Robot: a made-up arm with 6 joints. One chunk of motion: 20 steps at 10 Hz.
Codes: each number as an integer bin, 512 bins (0 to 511) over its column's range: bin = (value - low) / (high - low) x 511, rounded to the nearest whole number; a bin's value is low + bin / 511 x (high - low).
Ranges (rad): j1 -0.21..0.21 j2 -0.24..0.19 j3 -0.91..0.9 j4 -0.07..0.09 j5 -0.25..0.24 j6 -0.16..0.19
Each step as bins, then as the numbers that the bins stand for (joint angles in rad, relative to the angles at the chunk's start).
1 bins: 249 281 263 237 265 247
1 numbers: -0.0053 -0.0035 0.0216 0.0042 0.0041 0.0092
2 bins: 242 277 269 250 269 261
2 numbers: -0.0111 -0.0069 0.0428 0.0083 0.0079 0.0188
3 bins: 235 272 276 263 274 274
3 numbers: -0.0168 -0.0111 0.0676 0.0123 0.0127 0.0277
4 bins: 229 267 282 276 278 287
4 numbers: -0.0218 -0.0153 0.0889 0.0164 0.0166 0.0366
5 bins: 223 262 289 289 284 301
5 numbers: -0.0267 -0.0195 0.1137 0.0205 0.0223 0.0462
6 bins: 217 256 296 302 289 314
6 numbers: -0.0316 -0.0246 0.1385 0.0246 0.0271 0.0551
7 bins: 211 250 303 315 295 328
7 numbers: -0.0366 -0.0296 0.1632 0.0286 0.0329 0.0647
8 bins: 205 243 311 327 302 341
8 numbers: -0.0415 -0.0355 0.1916 0.0324 0.0396 0.0736
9 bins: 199 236 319 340 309 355
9 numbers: -0.0464 -0.0414 0.2199 0.0365 0.0463 0.0832
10 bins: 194 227 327 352 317 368
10 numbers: -0.0505 -0.0490 0.2483 0.0402 0.0540 0.0921
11 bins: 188 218 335 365 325 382
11 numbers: -0.0555 -0.0566 0.2766 0.0443 0.0616 0.1016
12 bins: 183 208 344 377 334 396
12 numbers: -0.0596 -0.0650 0.3085 0.0480 0.0703 0.1112
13 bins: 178 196 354 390 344 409
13 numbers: -0.0637 -0.0751 0.3439 0.0521 0.0799 0.1201
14 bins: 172 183 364 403 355 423
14 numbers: -0.0686 -0.0860 0.3793 0.0562 0.0904 0.1297
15 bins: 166 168 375 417 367 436
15 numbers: -0.0736 -0.0986 0.4183 0.0606 0.1019 0.1386
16 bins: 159 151 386 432 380 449
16 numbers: -0.0793 -0.1129 0.4572 0.0653 0.1144 0.1475
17 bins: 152 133 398 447 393 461
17 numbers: -0.0851 -0.1281 0.4997 0.0700 0.1268 0.1558
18 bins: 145 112 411 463 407 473
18 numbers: -0.0908 -0.1458 0.5458 0.0750 0.1403 0.1640
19 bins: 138 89 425 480 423 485
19 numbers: -0.0966 -0.1651 0.5954 0.0803 0.1556 0.1722
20 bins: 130 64 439 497 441 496
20 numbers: -0.1032 -0.1861 0.6450 0.0856 0.1729 0.1797
